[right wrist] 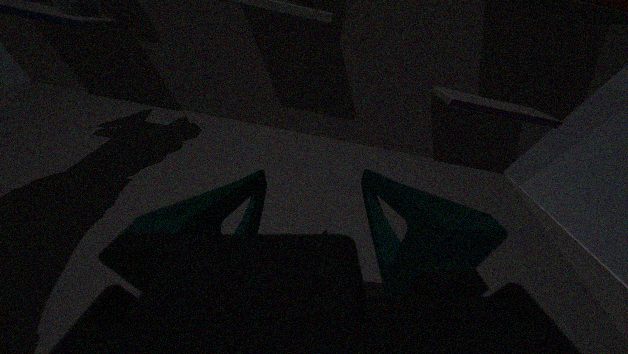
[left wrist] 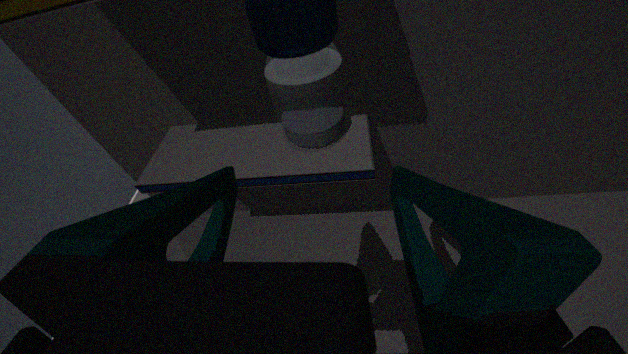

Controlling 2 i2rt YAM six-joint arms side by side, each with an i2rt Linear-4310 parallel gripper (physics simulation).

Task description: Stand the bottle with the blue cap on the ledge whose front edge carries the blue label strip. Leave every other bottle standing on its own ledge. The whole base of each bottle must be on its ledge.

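Places are measured from the left arm's base along level axes (x ahead, y left, z up), in centimetres.
Pixels of known places: left gripper, fingertip midpoint: (left wrist: 313, 177); right gripper, fingertip midpoint: (right wrist: 313, 176).
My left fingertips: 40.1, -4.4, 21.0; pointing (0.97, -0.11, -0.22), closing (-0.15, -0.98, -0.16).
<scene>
For each thing: its top centre in the pictures, then the offset to it from my left fingertips, as dx, dy, dz. "*": a spot on its surface instead.
- bottle with the dark blue cap, surface spot: (left wrist: 294, 25) * +7.3, -0.7, +4.4
- blue label strip at a spot on its surface: (left wrist: 310, 177) * +5.1, +0.4, -5.5
- ledge with a bluish edge, surface spot: (right wrist: 60, 18) * +4.7, -1.5, -5.3
The bottle with the dark blue cap (left wrist: 294, 25) stands upright on the ledge (left wrist: 215, 152) whose front edge carries the blue label strip (left wrist: 310, 177). Its pale base is towards the ledge's right end and inside the front edge; the back of the base is hidden. My left gripper (left wrist: 313, 177) is open and empty, in front of the ledge and apart from the bottle. My right gripper (right wrist: 313, 176) is open and empty, with no bottle near its fingers.
In the dark right wrist view, a ledge (right wrist: 495, 105) juts from the wall at the right, another ledge (right wrist: 295, 10) shows at the top middle, and part of a ledge with a bluish edge (right wrist: 60, 18) at the top left. A pale side panel (right wrist: 590, 160) stands at the right.
</scene>
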